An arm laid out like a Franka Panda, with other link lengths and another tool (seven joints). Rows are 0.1 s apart.
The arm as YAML. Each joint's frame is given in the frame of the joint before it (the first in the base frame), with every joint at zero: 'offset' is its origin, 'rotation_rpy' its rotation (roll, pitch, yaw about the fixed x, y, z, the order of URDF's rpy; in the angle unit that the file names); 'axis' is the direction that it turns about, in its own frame. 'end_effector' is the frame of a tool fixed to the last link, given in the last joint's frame.
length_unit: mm
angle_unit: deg
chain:
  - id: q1
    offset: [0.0, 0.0, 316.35]
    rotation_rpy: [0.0, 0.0, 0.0]
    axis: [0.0, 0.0, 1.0]
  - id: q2
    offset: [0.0, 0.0, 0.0]
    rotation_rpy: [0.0, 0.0, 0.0]
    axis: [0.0, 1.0, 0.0]
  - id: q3
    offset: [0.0, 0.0, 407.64]
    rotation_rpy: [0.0, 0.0, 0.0]
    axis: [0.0, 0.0, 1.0]
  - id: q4
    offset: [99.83, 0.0, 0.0]
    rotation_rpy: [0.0, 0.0, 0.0]
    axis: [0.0, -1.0, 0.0]
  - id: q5
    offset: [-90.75, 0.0, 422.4]
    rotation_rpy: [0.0, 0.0, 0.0]
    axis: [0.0, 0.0, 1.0]
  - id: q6
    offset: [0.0, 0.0, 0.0]
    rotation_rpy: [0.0, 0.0, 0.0]
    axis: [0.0, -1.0, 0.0]
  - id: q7
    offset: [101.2, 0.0, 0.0]
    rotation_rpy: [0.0, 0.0, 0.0]
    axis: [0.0, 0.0, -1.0]
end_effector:
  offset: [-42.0, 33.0, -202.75]
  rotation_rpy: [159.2, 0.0, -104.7]
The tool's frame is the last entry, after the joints.
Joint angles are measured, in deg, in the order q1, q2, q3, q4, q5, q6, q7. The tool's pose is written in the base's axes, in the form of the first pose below.
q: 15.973 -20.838 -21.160 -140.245 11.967 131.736 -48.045
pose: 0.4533 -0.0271 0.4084 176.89 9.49 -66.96
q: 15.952 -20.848 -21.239 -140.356 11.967 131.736 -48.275
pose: 0.4526 -0.0279 0.4074 176.84 9.49 -66.84
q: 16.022 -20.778 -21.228 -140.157 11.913 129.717 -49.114
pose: 0.4473 -0.0264 0.4057 175.45 10.20 -65.59
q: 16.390 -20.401 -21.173 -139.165 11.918 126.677 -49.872
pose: 0.4437 -0.0221 0.4075 173.67 11.24 -64.00
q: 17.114 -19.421 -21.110 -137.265 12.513 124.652 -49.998
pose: 0.4495 -0.0150 0.4144 173.02 12.02 -63.14
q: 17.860 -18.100 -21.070 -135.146 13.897 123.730 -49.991
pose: 0.4608 -0.0065 0.4221 173.37 12.80 -62.90
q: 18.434 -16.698 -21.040 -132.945 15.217 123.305 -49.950
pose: 0.4743 0.0004 0.4302 174.10 13.25 -62.88
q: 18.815 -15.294 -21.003 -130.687 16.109 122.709 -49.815
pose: 0.4871 0.0054 0.4383 174.55 13.45 -62.91
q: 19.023 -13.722 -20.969 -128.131 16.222 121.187 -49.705
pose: 0.4984 0.0081 0.4458 174.08 13.41 -62.65
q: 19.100 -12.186 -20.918 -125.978 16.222 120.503 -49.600
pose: 0.5103 0.0093 0.4507 173.89 12.99 -62.61
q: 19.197 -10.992 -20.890 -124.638 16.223 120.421 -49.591
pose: 0.5193 0.0104 0.4519 173.81 12.56 -62.59
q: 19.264 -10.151 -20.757 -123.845 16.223 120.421 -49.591
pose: 0.5251 0.0124 0.4515 173.66 12.28 -62.47
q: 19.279 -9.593 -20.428 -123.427 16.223 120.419 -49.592
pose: 0.5283 0.0158 0.4504 173.46 12.10 -62.20
